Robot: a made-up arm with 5 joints. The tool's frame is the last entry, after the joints.
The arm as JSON. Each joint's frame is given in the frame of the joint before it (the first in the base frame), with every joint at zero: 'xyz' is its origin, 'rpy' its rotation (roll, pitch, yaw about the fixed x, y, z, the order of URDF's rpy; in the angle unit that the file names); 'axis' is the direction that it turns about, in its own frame. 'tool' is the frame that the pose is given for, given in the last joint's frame.
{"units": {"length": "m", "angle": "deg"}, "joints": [
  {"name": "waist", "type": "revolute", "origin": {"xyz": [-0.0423, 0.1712, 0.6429], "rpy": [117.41, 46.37, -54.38]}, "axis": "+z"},
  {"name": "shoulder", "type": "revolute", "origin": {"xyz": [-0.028, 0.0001, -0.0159], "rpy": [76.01, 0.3, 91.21]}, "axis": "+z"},
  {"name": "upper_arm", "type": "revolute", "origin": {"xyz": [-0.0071, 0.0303, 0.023], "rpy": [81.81, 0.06, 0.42]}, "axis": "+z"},
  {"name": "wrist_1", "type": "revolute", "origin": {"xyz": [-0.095, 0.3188, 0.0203], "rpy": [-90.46, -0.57, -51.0]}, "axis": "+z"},
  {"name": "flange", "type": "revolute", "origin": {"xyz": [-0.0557, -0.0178, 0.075], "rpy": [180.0, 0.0, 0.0]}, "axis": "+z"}
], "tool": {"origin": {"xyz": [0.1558, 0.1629, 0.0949], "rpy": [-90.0, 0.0, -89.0]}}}
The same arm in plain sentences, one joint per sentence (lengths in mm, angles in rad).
The arm has five revolute joints in a row. What follows holds with every joint at zero, and every direction is one of the base frame's.
Joint 1 sits 42.3 mm along -x and 171.2 mm along +y and 642.9 mm along +z from the base frame's origin and turns about the direction (-0.915704, -0.246201, -0.317601).
Joint 2 sits 3.3 mm along +x and 19.5 mm along +y and 25.4 mm along +z from joint 1 and turns about the direction (0.168506, -0.620822, -0.765627).
Joint 3 sits 26 mm along -x and 11.9 mm along -y and 26.1 mm along -z from joint 2 and turns about the direction (0.999593, 0.008, 0.0274).
Joint 4 sits 29.7 mm along +x and 126.6 mm along -y and 306.9 mm along -z from joint 3 and turns about the direction (-0.0001, -1, -0.0001).
Joint 5 sits 18.8 mm along +x and 75 mm along -y and 55.4 mm along -z from joint 4 and turns about the direction (0.0001, 1, 0.0001).
The tool frame, which is the frame that the pose is given for, sits 160.2 mm along +x and 94.9 mm along +y and 158.6 mm along +z from joint 5; its axes are the base frame's turned by roll -0.0001, pitch 0 and yaw 3.1415 rad (as in URDF: about the fixed x, then y, then z).

